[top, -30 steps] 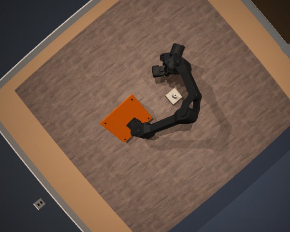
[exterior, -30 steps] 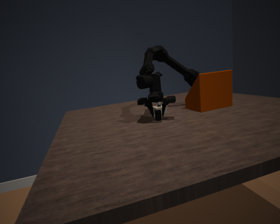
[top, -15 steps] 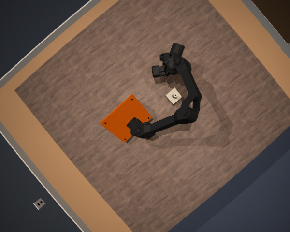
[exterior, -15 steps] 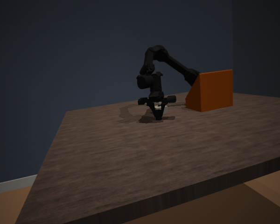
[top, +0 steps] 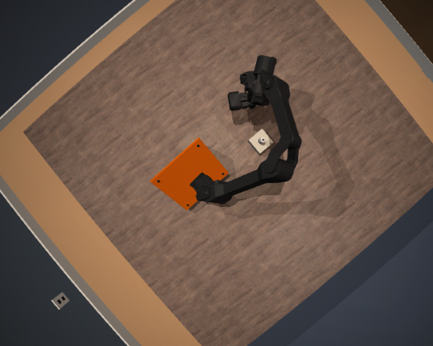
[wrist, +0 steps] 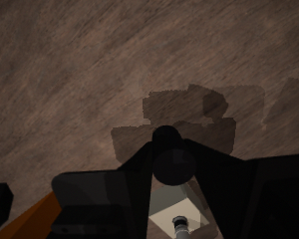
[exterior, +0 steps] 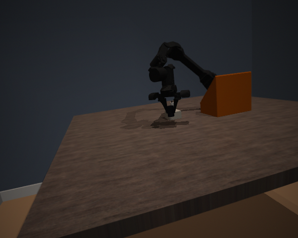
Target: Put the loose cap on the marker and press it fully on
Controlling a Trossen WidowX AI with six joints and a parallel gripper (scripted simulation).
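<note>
The pale holder block lies 130 mm to the right of my gripper tip, 70 mm behind it and 40 mm below it. Round my gripper tip: dark cap: 10 mm above.
</note>
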